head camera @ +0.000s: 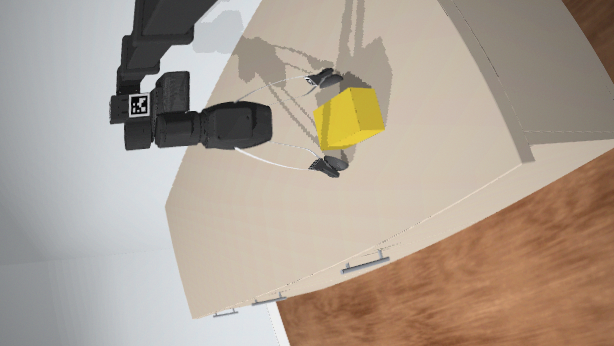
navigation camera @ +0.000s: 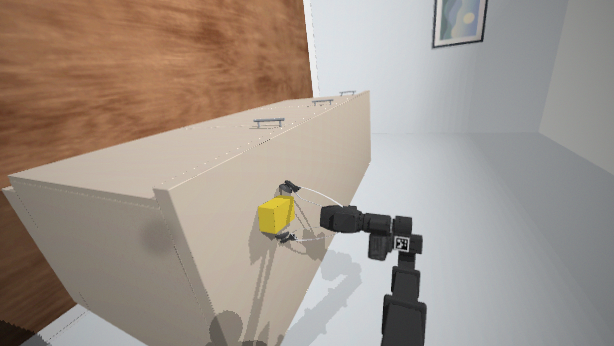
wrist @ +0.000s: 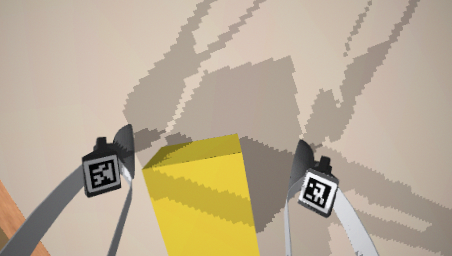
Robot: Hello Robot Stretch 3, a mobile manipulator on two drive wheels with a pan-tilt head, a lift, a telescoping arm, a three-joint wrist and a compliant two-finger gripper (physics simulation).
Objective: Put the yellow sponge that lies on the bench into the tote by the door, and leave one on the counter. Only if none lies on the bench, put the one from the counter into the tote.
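Frame: origin at the robot's base, x ahead, y left, z up, level; centimetres.
Where they show: gripper, between the fingertips: (wrist: 214, 150).
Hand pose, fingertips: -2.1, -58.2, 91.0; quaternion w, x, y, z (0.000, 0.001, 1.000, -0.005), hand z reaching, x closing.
Observation:
After its pixels a point has its place, as x, y, z.
A yellow sponge (head camera: 350, 117) {-2.3, -50.4, 95.5} (navigation camera: 275, 215) {-2.0, -49.4, 95.5} (wrist: 210, 205) {-2.2, -56.0, 95.5}, shaped like a block, rests on a beige counter (head camera: 250, 215) {17.7, -97.1, 91.0} (navigation camera: 320, 165) {13.4, -88.3, 91.0} (wrist: 50, 75) {11.3, -63.1, 91.0} with drawer handles along its side. My gripper (head camera: 332, 121) {-2.1, -58.2, 91.0} (navigation camera: 286, 212) {-2.1, -58.2, 91.0} (wrist: 214, 150) {-2.1, -58.2, 91.0} is open, with one fingertip on each side of the sponge. In the wrist view there is a gap on both sides, narrower at the left finger than at the right. The sponge's near end is cut off by the lower edge of that view. The tote and the door do not show in these views.
Metal handles (head camera: 365, 265) {28.5, -74.5, 74.6} (navigation camera: 269, 120) stick out from the counter's side. A wooden floor (head camera: 450, 280) {61.9, -108.3, 0.1} (navigation camera: 150, 60) {62.8, -72.7, 0.0} lies beyond that side. A framed picture (navigation camera: 459, 20) {174.5, -253.7, 161.8} hangs on the pale wall. The counter's end edge (head camera: 500, 95) {-4.2, -29.0, 88.9} is beyond the sponge.

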